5 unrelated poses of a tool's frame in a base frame.
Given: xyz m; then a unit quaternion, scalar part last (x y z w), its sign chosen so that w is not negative.
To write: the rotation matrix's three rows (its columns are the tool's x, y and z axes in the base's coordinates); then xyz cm. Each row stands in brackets. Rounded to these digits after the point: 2 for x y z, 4 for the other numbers.
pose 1, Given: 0.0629 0.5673 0.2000 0.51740 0.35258 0.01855 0.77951
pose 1, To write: [[0.7507 0.3359 0.5689], [0.3938 0.4639 -0.7936], [-0.5305 0.8197 0.2160]], [6.29 56.73 20.00]
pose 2, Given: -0.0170 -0.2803 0.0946 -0.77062 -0.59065 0.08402 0.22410
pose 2, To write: [[0.2881 0.8727 -0.3942], [0.9480 -0.2018 0.2461], [0.1352 -0.4446 -0.8854]], [-1.70 -28.03 9.46]
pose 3, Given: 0.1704 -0.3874 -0.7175 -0.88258 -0.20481 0.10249 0.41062
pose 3, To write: [[0.8951 0.2774 -0.3491], [0.4457 -0.5789 0.6828], [-0.0127 -0.7668 -0.6418]], [17.04 -38.74 -71.75]
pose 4, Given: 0.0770 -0.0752 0.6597 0.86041 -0.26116 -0.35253 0.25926
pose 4, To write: [[0.6150 -0.2666 -0.7421], [-0.6322 -0.7292 -0.2620], [-0.4712 0.6303 -0.6170]], [7.70 -7.52 65.97]
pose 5, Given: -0.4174 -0.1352 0.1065 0.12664 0.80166 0.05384 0.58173
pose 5, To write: [[-0.2911 0.1404 0.9463], [0.2657 0.9621 -0.0610], [-0.9191 0.2337 -0.3174]], [-41.74 -13.52 10.65]
